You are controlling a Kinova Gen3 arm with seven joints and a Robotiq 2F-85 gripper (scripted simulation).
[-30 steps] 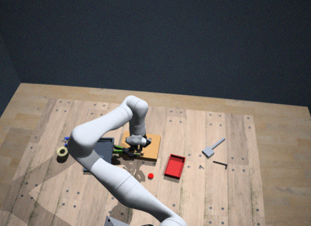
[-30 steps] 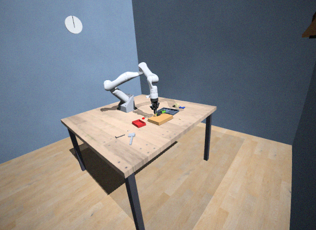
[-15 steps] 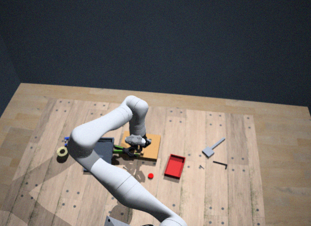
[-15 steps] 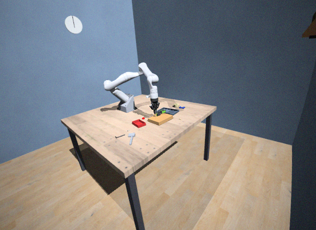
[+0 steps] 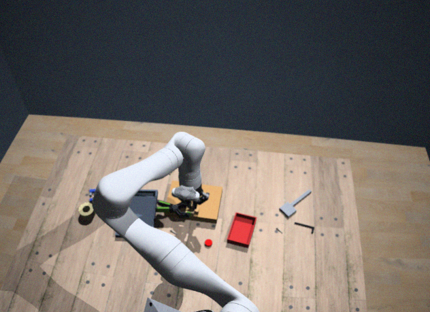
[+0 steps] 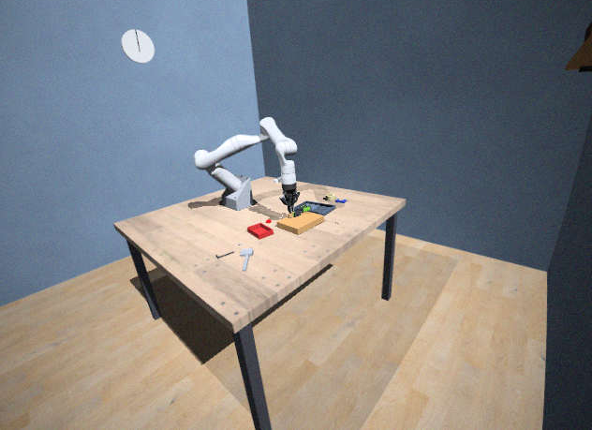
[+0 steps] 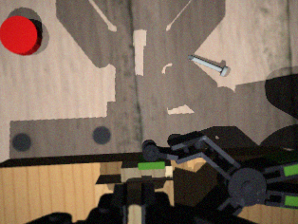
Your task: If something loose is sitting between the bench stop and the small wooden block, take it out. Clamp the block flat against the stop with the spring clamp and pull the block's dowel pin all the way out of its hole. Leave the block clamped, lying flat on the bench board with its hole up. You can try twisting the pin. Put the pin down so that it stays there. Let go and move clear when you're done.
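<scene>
My hand is 2 cm above the dowel pin. From my hand the other things lie so: bench board 6 cm ahead, 1 cm to the left, 6 cm below; wooden block 4 cm below; red disc 10 cm behind, 8 cm to the right, 7 cm below.
</scene>
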